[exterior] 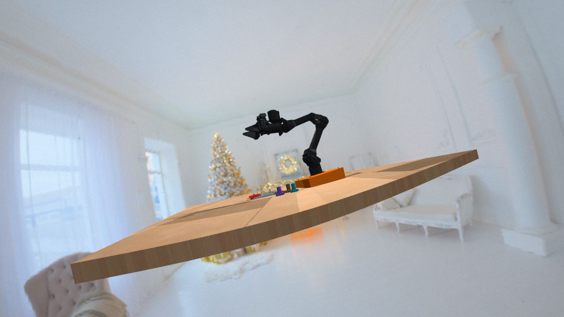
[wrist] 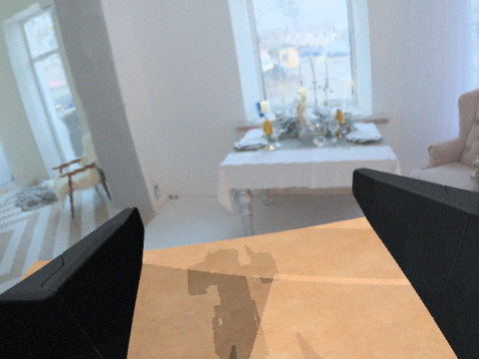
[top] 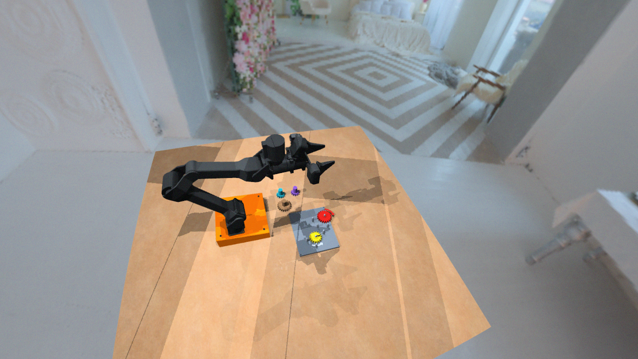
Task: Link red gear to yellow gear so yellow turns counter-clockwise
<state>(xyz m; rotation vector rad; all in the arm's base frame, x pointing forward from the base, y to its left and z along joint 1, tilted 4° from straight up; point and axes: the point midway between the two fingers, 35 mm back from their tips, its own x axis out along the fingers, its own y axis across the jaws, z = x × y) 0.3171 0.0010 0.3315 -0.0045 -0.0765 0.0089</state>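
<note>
Right now my gripper tip is 70 mm past the purple gear, 150 mm to the right of it and 350 mm above it. The rest, counted from my gripper tip: red gear: 10 mm ahead, 30 mm to the right, 350 mm below; then red arrow: 40 mm ahead, 10 mm to the right, 350 mm below; then yellow gear: 70 mm behind, 110 mm to the right, 350 mm below.
</note>
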